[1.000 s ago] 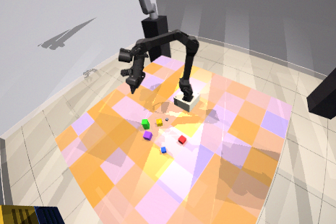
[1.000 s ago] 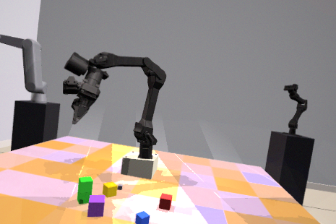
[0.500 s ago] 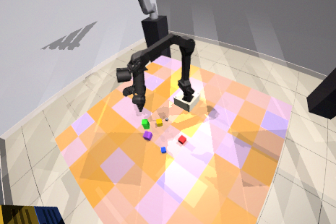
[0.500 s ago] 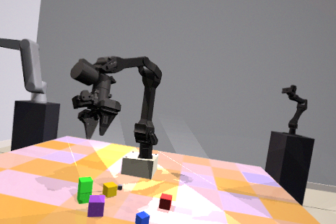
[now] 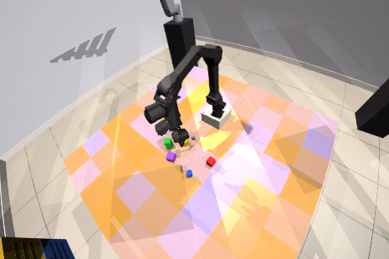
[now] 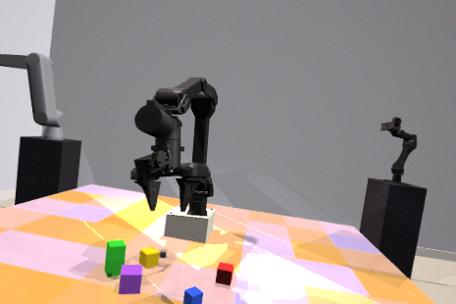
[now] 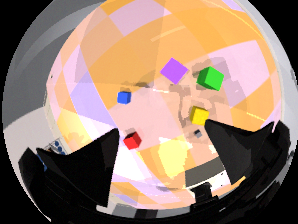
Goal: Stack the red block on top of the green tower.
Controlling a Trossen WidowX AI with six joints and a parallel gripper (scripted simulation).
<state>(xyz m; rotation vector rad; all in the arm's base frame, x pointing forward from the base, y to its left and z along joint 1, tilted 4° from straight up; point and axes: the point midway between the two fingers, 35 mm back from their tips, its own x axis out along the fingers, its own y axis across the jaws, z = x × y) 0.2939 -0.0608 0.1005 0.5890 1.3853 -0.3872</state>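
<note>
Right now the red block is 30 mm behind my gripper tip, 150 mm to the left of it and 140 mm below it. From my gripper tip the other things lie so: blue block: 80 mm ahead, 80 mm to the left, 140 mm below; then purple block: 50 mm ahead, 50 mm to the right, 140 mm below; then yellow block: 70 mm behind, 40 mm to the right, 140 mm below.
</note>
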